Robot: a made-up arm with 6 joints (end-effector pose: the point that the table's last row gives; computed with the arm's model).
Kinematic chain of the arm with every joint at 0, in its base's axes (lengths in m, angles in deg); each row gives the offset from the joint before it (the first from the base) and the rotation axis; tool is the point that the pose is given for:
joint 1: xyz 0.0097 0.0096 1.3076 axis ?
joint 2: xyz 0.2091 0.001 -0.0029 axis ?
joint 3: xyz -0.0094 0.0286 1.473 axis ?
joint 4: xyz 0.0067 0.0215 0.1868 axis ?
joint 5: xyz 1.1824 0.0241 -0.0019 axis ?
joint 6: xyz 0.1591 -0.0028 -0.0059 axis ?
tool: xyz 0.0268 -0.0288 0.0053
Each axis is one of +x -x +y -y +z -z.
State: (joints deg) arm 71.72 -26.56 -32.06 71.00 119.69 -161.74
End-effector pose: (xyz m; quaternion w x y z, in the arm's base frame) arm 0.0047 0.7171 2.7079 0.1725 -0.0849 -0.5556 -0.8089
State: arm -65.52 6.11 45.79 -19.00 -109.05 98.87
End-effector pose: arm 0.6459 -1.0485 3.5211 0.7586 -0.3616 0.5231 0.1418
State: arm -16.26 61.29 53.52 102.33 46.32 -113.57
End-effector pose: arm 2.7833 -0.6416 1.9741 0.9475 0.1399 0.1648 0.2356
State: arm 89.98 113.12 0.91 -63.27 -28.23 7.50
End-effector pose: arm -0.1158 1.1964 -0.5725 0.4319 -0.3196 0.8433 0.0107
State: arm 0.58 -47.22 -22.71 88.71 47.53 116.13
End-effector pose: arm 0.2508 0.2111 2.9760 0.2740 0.8514 0.3451 0.2844
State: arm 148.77 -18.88 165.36 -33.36 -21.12 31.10
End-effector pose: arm 1.3610 -0.9051 2.4552 0.0167 0.9250 -0.3607 0.1184
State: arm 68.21 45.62 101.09 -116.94 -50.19 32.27
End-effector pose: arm 0.5174 1.7435 3.5688 0.1719 0.4082 0.0205 0.8963
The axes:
joint 1: +z
joint 2: +y
joint 3: -y
joint 4: -x
joint 5: -y
joint 6: -x

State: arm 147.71 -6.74 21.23 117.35 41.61 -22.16
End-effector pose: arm -1.0369 0.4881 3.5180 0.0115 0.0523 -0.7963 0.6026
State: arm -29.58 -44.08 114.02 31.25 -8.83 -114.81
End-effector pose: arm -1.8261 1.1001 2.7578 0.3208 0.0066 -0.7523 0.5754
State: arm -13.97 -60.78 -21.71 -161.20 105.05 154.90
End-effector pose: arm -0.2152 0.0109 2.7609 0.7799 0.1894 0.4710 -0.3660
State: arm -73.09 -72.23 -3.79 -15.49 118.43 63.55
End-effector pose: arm -0.2911 1.0800 2.8741 0.3278 0.3743 0.7319 0.4656
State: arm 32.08 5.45 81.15 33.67 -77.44 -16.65
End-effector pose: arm 0.5535 0.2819 3.9639 0.9970 0.0765 -0.0055 -0.0056
